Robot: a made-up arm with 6 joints.
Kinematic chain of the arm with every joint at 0, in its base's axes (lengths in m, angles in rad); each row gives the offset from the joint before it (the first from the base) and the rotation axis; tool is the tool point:
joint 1: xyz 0 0 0.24 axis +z
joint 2: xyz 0 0.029 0 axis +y
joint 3: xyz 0 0 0.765 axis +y
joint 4: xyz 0 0 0.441 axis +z
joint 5: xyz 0 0 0 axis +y
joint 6: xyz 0 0 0.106 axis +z
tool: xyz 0 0 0
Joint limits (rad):
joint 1: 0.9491..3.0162
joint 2: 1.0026..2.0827
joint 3: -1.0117..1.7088
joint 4: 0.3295..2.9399
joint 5: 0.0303..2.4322
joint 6: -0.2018..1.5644
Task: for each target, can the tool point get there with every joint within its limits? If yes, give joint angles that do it. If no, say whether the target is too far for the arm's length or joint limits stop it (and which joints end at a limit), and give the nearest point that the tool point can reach.
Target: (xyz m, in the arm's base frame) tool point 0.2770 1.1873 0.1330
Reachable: yes | joints 1.2935 1.3563 0.7136 1.1903 0.3054 1.1150
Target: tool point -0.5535 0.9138 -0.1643
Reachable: yes | joints 2.0250 1.5394 1.0046 1.6665 0.6935 1.3427
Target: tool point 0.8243 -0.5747 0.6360
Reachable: no: joint limits stop it (at a limit: joint 1, joint 2, joint 3, joint 4) | nearest point 0.2976 0.4898 1.0138 | short by 1.246 m
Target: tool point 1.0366 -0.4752 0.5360
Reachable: no: joint limits stop it (at a limit: joint 1, joint 2, joint 3, joint 4, joint 5) | nearest point 0.3868 0.6280 0.2967 | short by 1.303 m
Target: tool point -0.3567 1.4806 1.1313
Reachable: no: too far | nearest point -0.2653 1.1011 0.9029 | short by 0.452 m
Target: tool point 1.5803 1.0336 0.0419
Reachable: no: too far | nearest point 0.7352 1.0771 0.0933 | short by 0.848 m
